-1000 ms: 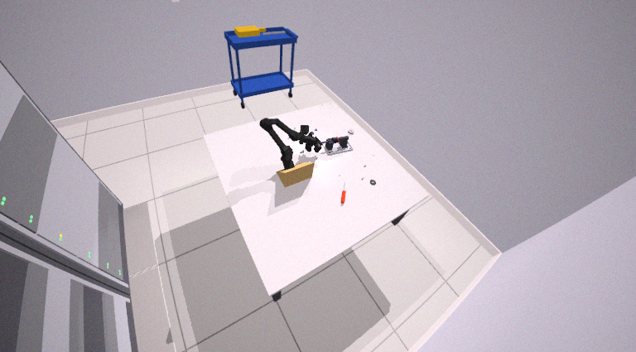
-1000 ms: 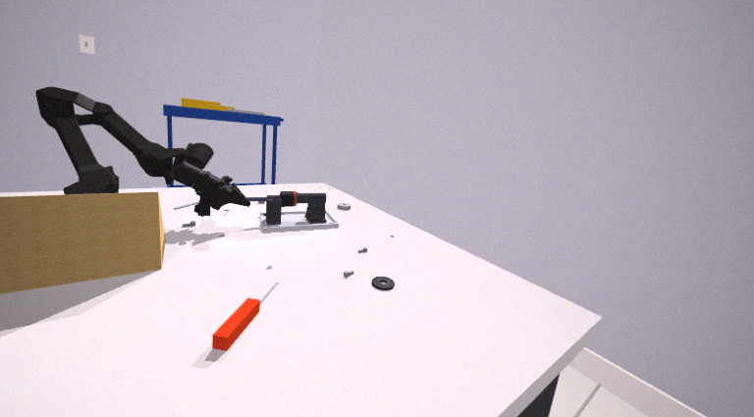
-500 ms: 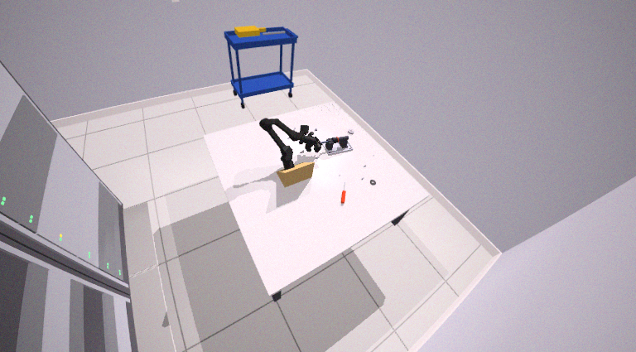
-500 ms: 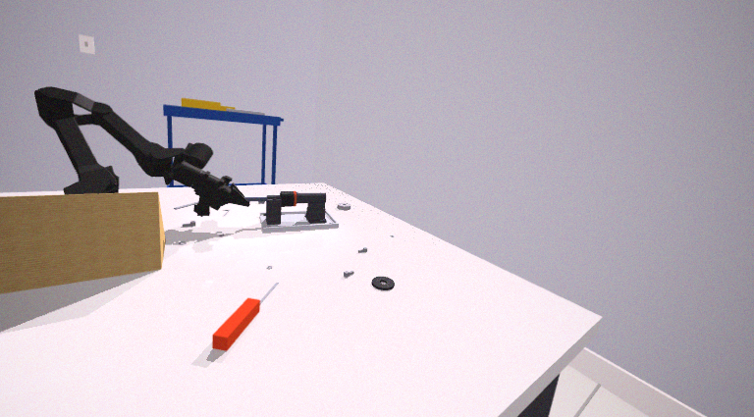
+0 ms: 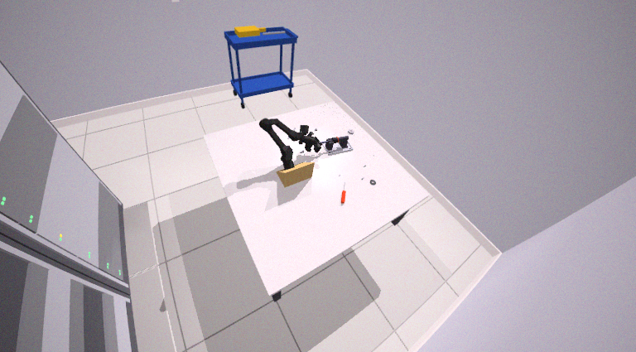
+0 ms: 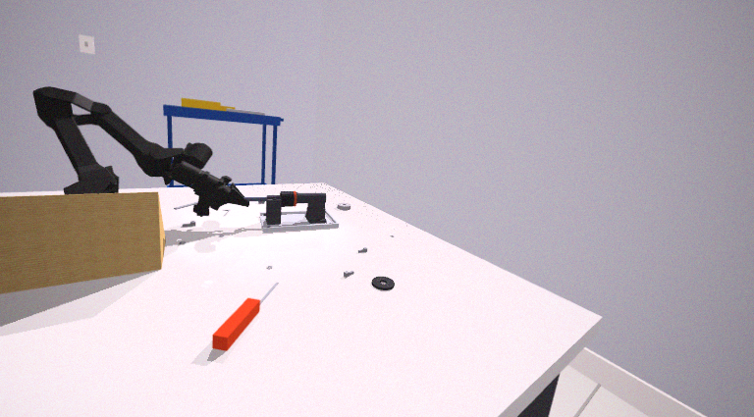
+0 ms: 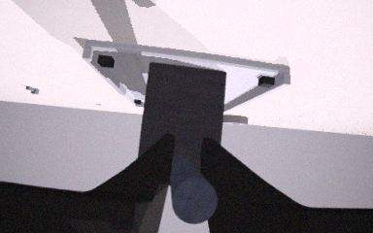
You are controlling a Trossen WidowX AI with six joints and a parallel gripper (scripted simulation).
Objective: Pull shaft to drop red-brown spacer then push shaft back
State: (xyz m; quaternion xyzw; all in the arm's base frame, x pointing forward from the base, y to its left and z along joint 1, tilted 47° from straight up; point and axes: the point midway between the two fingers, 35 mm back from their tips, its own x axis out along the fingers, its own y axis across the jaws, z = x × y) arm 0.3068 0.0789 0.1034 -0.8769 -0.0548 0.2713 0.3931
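Now: the round shaft 6 cm ahead of my gripper tip, 2 cm above it and 1 cm to the right of it. The rest, counted from my gripper tip: grey ring 37 cm ahead, 9 cm to the left, 6 cm below; then red-brown spacer 13 cm ahead, 2 cm to the right, 2 cm above.
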